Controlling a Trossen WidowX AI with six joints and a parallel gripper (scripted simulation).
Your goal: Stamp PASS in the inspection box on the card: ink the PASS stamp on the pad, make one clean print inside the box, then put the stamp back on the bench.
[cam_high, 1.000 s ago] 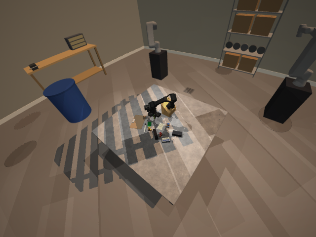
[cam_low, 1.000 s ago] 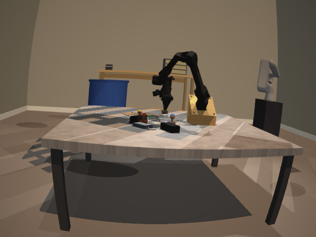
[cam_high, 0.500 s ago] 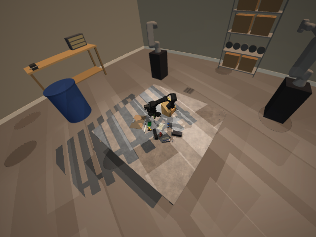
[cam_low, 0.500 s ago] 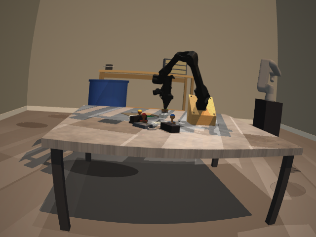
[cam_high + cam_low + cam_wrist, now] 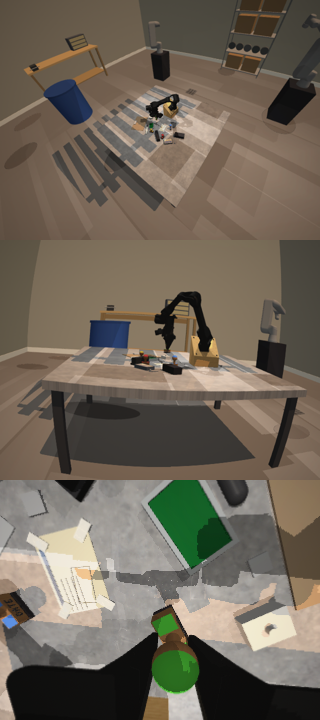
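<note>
Right now my gripper tip is 10 cm short of the green ink pad, 2 cm to the left of it and 7 cm above it. The rest, counted from my gripper tip: yellow-knobbed stamp (16 cm ahead, 5 cm to the left, 6 cm below); then green-knobbed PASS stamp (right at my gripper tip); then cream card (4 cm ahead, 12 cm to the left, 8 cm below).
</note>
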